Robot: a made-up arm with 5 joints.
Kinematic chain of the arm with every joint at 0, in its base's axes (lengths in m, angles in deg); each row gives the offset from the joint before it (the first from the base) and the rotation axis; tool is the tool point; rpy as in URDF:
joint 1: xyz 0 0 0.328 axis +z
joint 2: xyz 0 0 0 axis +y
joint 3: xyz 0.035 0 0.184 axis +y
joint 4: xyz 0.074 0 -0.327 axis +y
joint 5: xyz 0.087 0 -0.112 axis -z
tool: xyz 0 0 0 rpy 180 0 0
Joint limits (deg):
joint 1: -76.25..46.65
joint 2: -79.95..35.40
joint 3: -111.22..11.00
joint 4: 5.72..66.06
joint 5: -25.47..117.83
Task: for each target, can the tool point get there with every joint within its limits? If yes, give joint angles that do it. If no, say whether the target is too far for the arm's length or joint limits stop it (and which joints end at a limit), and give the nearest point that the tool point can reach.
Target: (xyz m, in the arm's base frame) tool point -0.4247 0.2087 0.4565
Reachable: no: joint limits stop it (at a limit: joint 2, joint 3, joint 4) | nearest point -0.3664 0.1801 0.8043 | short by 0.354 m
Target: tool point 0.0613 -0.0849 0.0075
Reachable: yes | joints -54.15 22.53 -10.31 26.10 40.01
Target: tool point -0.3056 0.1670 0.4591
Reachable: no: joint limits stop it (at a limit: joint 2, joint 3, joint 4) | nearest point -0.3583 0.1958 0.8043 | short by 0.350 m
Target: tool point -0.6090 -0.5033 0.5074
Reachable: no: too far | nearest point -0.3147 -0.2601 0.8043 | short by 0.484 m
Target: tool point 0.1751 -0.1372 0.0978
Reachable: yes | joints -38.09 -2.41 -20.11 59.71 42.54
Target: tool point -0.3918 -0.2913 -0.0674
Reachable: no: joint limits stop it (at a limit: joint 2, joint 3) | nearest point -0.1399 -0.1040 0.1091 | short by 0.360 m
